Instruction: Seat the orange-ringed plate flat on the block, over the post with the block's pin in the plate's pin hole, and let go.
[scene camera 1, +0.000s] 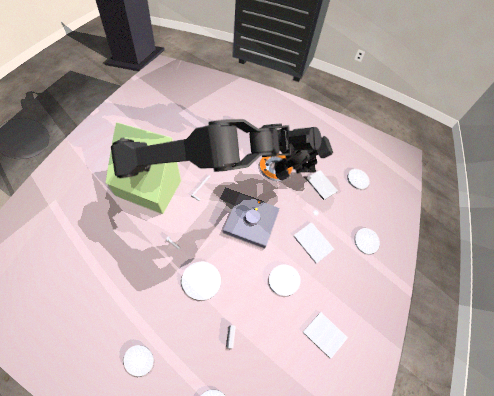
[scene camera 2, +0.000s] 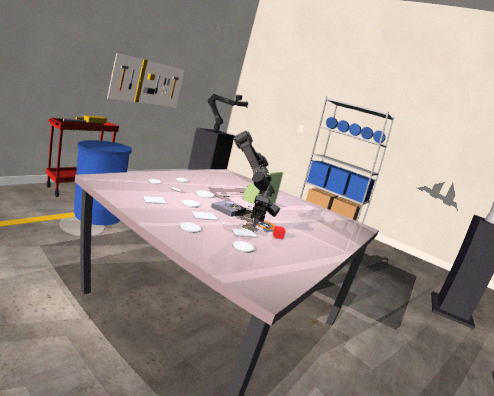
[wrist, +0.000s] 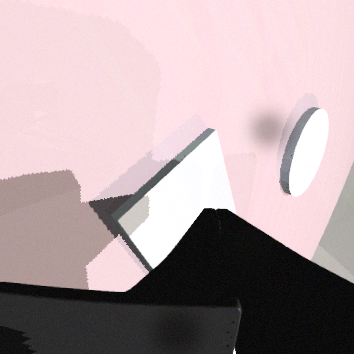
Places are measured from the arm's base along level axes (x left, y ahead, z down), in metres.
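Pixels of known places: gripper, fingertip midpoint: (scene camera 1: 315, 171) (scene camera 2: 254, 226) (wrist: 213, 219); arm's base, origin of the base link: (scene camera 1: 141, 156).
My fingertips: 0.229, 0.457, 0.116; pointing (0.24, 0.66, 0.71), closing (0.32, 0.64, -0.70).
Observation:
For each thing: its top centre in the pictures, then the offset to it from my fingertips, as dx, dy, dz. "pt": a spot on its surface instead.
- orange-ringed plate, middle of its top: (scene camera 1: 276, 165) (scene camera 2: 264, 224) -0.012, -0.125, +0.022
- grey-blue block, middle of its top: (scene camera 1: 252, 216) (scene camera 2: 229, 202) -0.227, -0.136, -0.006
- round post, surface spot: (scene camera 1: 252, 216) pt -0.228, -0.137, -0.006
- white tile, middle of its top: (wrist: 197, 231) (scene camera 1: 322, 184) (scene camera 2: 244, 232) -0.018, +0.037, +0.028
- white disc, middle of its top: (wrist: 310, 153) (scene camera 1: 359, 178) (scene camera 2: 243, 246) +0.058, +0.160, +0.026
- red cube, middle of its top: (scene camera 2: 280, 228) +0.086, -0.082, -0.006
The orange-ringed plate (scene camera 1: 265, 171) (scene camera 2: 271, 227) lies on the table off the block, partly hidden by my gripper in scene camera 1. The grey-blue block (scene camera 1: 244, 231) (scene camera 2: 225, 209) lies apart from it, with a round post (scene camera 1: 252, 216) standing on top and small yellow and orange marks beside the post. Which mark is the pin is too small to tell. My gripper (scene camera 1: 282, 172) (scene camera 2: 257, 223) (wrist: 213, 219) is shut with nothing between its fingers, low at the plate's edge. The plate does not show in the wrist view, and its pin hole cannot be made out.
A white tile (scene camera 1: 322, 184) (scene camera 2: 244, 233) (wrist: 172, 210) and a white disc (scene camera 1: 358, 179) (scene camera 2: 243, 247) (wrist: 307, 152) lie near the gripper. A red cube (scene camera 2: 279, 232) stands beside the plate. A green block (scene camera 1: 162, 192) (scene camera 2: 275, 183) stands by the arm's base. Several more white pieces lie around.

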